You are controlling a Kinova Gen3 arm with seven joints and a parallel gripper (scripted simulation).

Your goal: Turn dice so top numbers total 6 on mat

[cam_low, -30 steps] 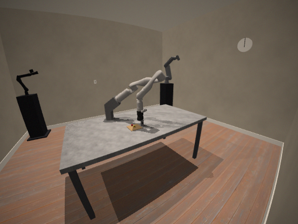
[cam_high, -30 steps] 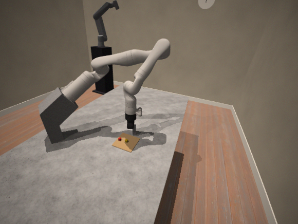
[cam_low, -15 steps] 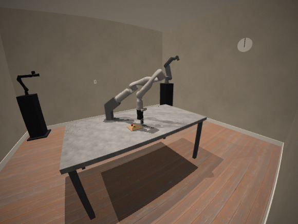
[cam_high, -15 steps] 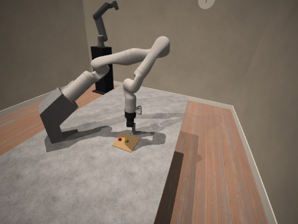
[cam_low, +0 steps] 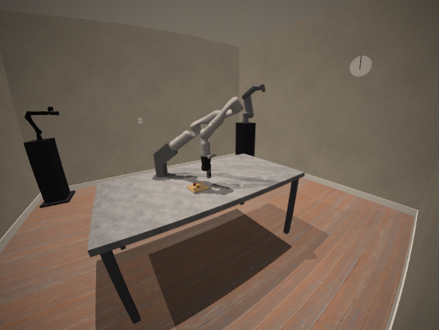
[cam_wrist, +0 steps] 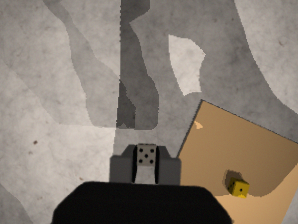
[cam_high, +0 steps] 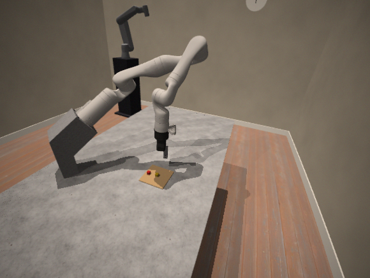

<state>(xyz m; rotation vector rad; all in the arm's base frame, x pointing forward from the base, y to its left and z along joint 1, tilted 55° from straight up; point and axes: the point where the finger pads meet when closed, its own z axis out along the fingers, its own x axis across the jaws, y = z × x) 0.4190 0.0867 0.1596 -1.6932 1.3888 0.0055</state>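
My gripper is now 10 cm to the left of the yellow die, 7 cm above it and 1 cm short of it. From my hand the other things lie so: tan mat (10 cm to the right, 8 cm below, 1 cm ahead); then white die (1 cm below); then red die (11 cm to the right, 7 cm below, 4 cm behind).
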